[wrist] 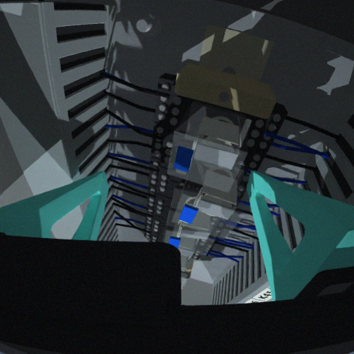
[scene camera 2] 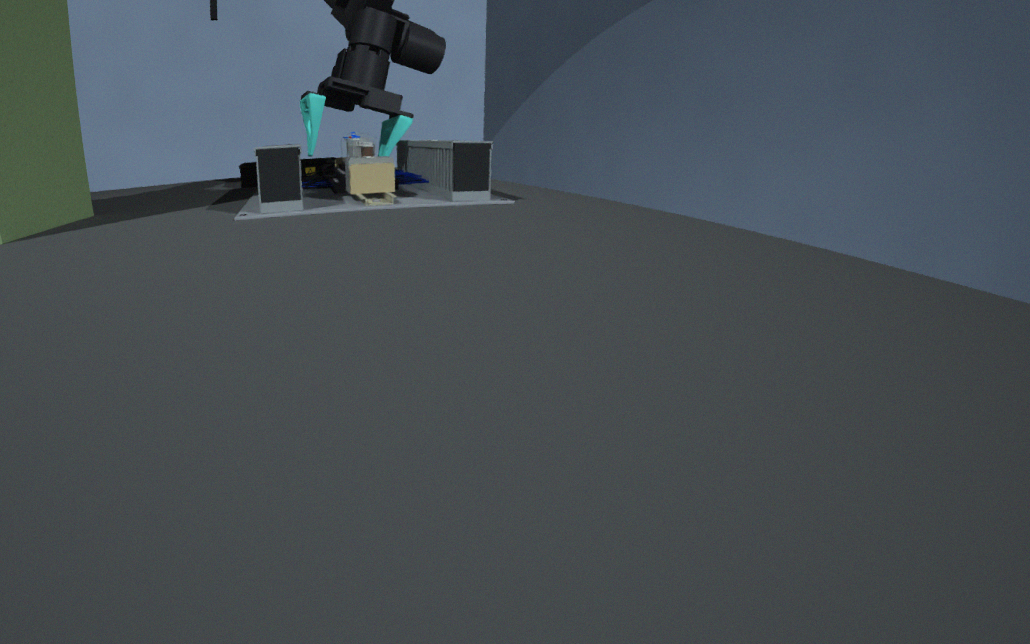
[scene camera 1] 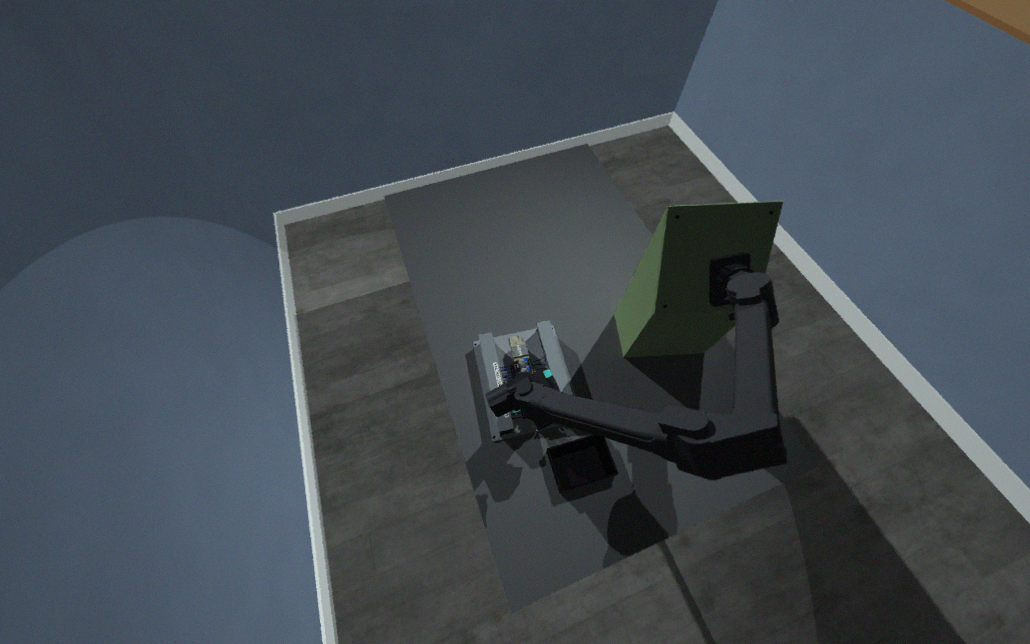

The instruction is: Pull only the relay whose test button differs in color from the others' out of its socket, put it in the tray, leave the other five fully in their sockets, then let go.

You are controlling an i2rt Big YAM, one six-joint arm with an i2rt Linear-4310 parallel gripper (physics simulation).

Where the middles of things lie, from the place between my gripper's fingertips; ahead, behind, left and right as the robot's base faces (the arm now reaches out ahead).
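I am looking at the grey panel [scene camera 2: 315, 201], and my hand is 30 mm above it. My hand is also 20 mm short of the panel and 60 mm to the left of it.
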